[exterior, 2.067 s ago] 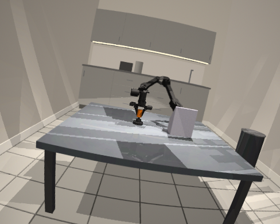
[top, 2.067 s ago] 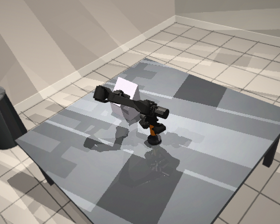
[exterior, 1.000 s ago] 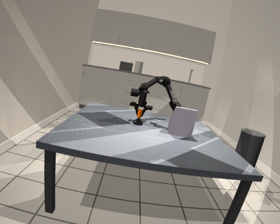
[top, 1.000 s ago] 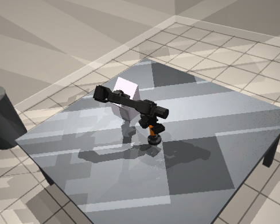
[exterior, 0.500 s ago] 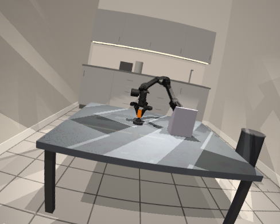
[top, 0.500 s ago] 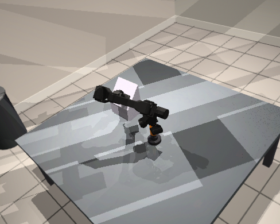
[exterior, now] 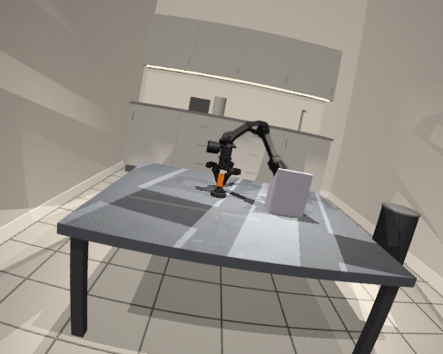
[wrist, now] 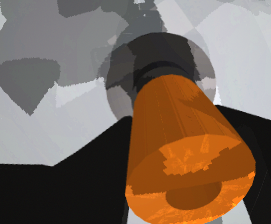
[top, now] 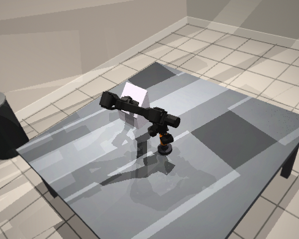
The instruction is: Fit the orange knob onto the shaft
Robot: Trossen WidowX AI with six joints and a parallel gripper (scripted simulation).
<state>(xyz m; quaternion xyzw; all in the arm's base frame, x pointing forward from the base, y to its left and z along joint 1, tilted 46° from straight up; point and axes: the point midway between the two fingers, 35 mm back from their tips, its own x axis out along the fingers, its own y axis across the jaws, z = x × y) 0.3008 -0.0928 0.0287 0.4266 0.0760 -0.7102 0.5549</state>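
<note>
Right now my gripper tip is 40 mm above the round dark pedestal. Also, from my gripper tip: orange knob: 20 mm above.
</note>
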